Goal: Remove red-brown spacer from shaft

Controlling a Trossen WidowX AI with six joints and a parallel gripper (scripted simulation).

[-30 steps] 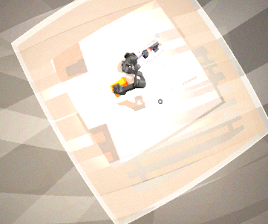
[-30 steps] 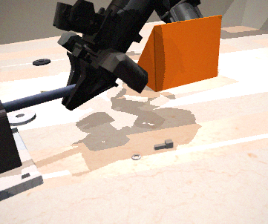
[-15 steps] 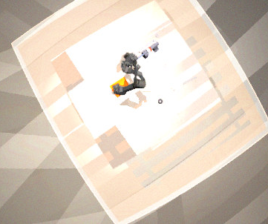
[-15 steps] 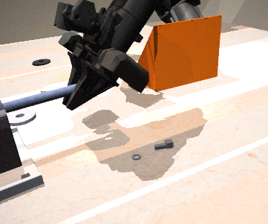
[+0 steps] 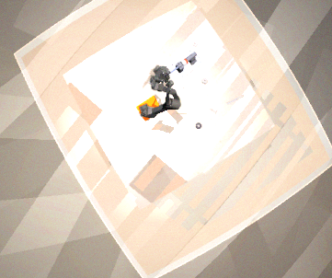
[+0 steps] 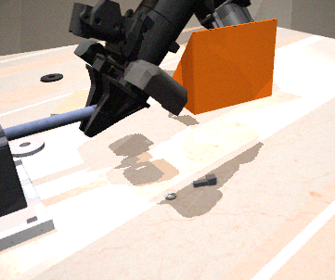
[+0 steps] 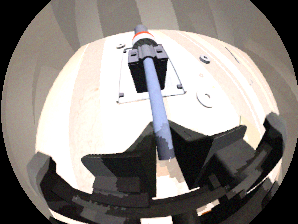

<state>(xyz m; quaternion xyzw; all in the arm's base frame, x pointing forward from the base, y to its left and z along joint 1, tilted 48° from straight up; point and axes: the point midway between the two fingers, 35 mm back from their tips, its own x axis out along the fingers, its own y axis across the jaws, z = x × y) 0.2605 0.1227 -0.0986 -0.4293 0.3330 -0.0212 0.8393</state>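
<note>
My gripper tip is 60 mm short of the blue-grey shaft, 20 mm to the right of it and 20 mm below it. The rest, counted from my gripper tip: red-brown spacer: 150 mm ahead, 40 mm to the left, 20 mm above; small grey bolt: 120 mm behind, 70 mm to the left, 50 mm below; pale washer: 80 mm ahead, 110 mm to the right, 50 mm below.
</note>
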